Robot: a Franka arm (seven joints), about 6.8 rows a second.
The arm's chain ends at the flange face. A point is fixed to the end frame.
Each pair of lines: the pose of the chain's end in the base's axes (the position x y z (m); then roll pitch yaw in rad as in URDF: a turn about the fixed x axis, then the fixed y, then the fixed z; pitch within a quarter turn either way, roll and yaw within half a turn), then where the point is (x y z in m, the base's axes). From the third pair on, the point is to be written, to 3 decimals.
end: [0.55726, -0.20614, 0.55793, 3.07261, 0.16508, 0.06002]
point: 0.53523 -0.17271 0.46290
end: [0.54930, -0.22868, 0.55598, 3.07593, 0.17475, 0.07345]
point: 0.52590 -0.19529 0.46126
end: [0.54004, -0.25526, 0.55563, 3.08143, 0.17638, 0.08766]
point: 0.516 -0.222 0.461
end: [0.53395, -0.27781, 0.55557, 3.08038, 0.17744, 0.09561]
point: 0.510 -0.245 0.461
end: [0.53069, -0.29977, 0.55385, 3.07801, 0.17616, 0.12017]
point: 0.506 -0.267 0.459
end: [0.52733, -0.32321, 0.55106, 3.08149, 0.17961, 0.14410]
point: 0.501 -0.291 0.457
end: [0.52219, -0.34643, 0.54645, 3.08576, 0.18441, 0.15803]
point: 0.495 -0.314 0.452
